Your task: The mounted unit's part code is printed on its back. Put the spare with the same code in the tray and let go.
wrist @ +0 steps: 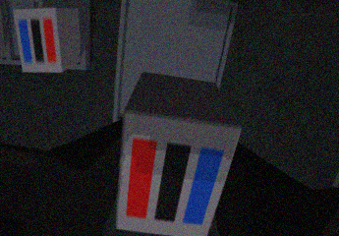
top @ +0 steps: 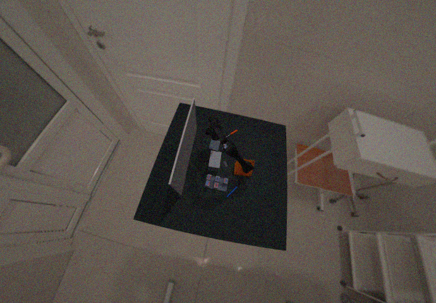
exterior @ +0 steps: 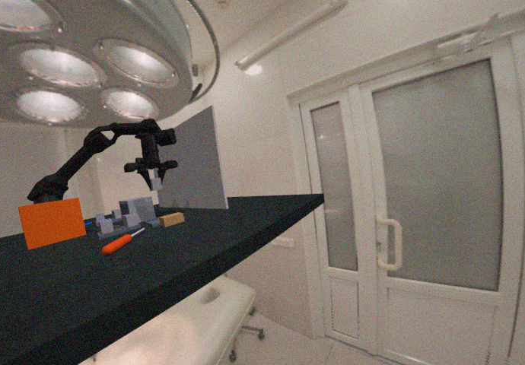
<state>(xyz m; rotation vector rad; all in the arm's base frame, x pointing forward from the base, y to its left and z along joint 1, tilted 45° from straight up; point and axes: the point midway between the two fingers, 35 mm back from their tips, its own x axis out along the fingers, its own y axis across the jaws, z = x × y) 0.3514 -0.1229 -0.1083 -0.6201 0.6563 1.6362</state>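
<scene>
Right now my gripper tip is 12 cm above the tan block, 9 cm to the left of it and 1 cm short of it. The rest, counted from my gripper tip: white panel 23 cm to the left, 19 cm ahead, 9 cm above; then blue pen 42 cm to the left, 28 cm behind, 13 cm below; then mounted unit 20 cm to the left, 8 cm below, 6 cm behind.
</scene>
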